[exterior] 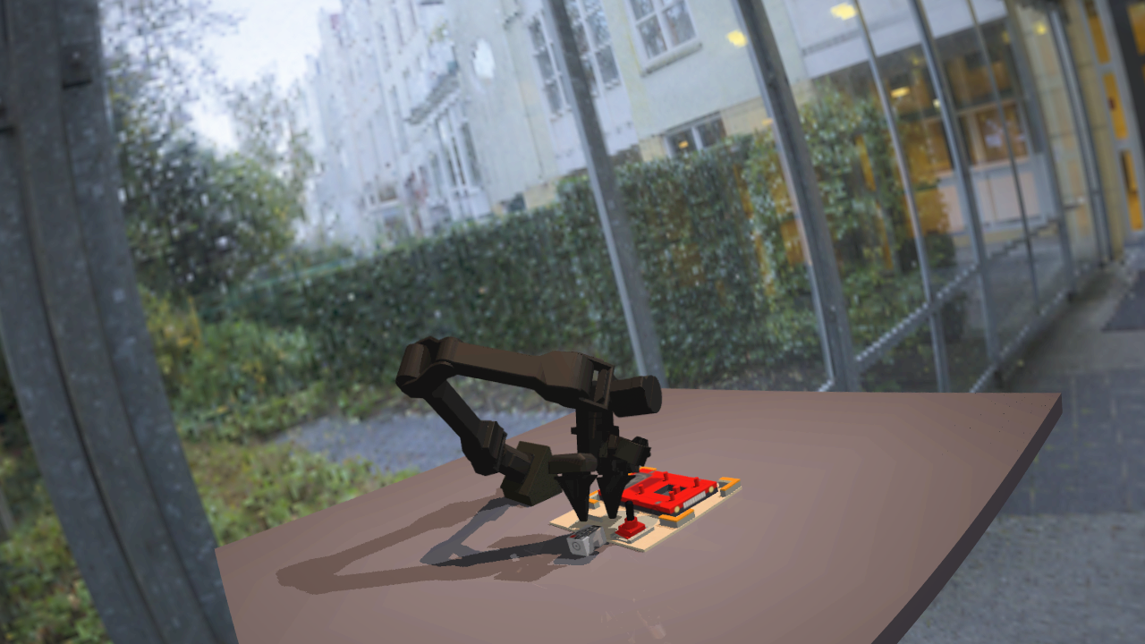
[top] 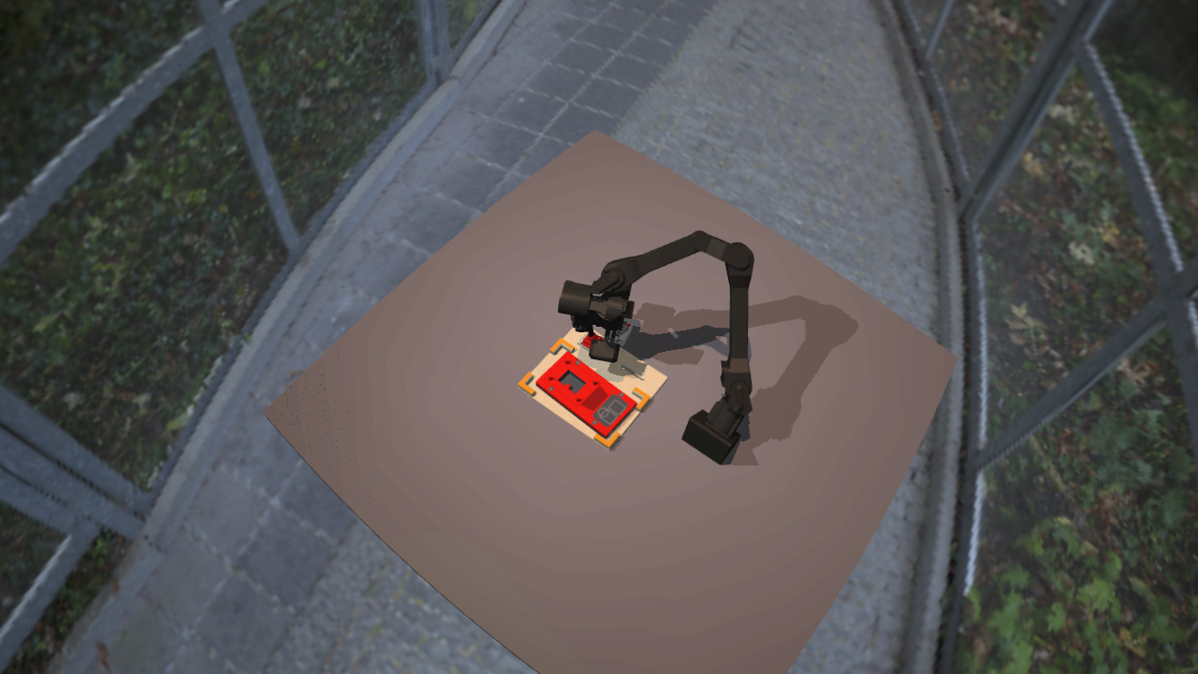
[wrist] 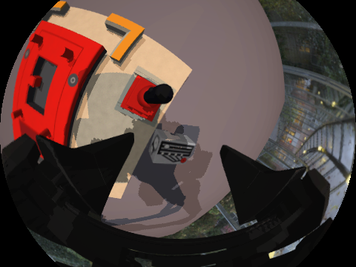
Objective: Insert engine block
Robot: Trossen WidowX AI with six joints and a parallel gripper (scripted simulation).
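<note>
Right now the grey engine block is 10 mm behind my gripper tip, 20 mm to the right of it and 30 mm below it.
</note>
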